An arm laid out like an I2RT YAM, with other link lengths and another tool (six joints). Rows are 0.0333 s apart.
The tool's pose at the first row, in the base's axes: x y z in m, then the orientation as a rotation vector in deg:
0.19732, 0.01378, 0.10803, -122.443, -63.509, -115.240
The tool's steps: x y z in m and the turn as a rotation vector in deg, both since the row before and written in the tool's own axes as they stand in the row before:
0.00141, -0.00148, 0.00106, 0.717, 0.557, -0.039
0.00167, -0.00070, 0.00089, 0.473, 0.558, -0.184
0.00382, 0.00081, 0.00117, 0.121, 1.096, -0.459
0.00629, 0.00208, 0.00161, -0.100, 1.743, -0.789
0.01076, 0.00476, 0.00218, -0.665, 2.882, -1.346
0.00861, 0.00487, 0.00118, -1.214, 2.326, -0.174
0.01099, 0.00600, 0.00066, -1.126, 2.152, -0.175
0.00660, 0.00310, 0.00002, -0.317, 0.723, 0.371
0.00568, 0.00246, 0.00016, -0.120, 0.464, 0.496
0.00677, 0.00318, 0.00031, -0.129, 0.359, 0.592
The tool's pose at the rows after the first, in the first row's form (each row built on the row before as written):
0.19743, 0.01605, 0.10841, -121.411, -64.034, -115.014
0.19772, 0.01778, 0.10940, -120.473, -64.552, -115.086
0.19879, 0.01955, 0.11291, -118.986, -65.068, -116.056
0.20052, 0.02176, 0.11912, -116.723, -65.721, -117.887
0.20321, 0.02438, 0.13048, -113.117, -66.416, -121.360
0.20487, 0.02539, 0.14025, -110.558, -65.252, -124.346
0.20566, 0.02613, 0.15274, -108.137, -64.159, -127.061
0.20530, 0.02660, 0.16001, -107.350, -63.328, -127.678
0.20497, 0.02716, 0.16617, -106.846, -62.565, -127.853
0.20477, 0.02762, 0.17364, -106.495, -61.698, -127.908

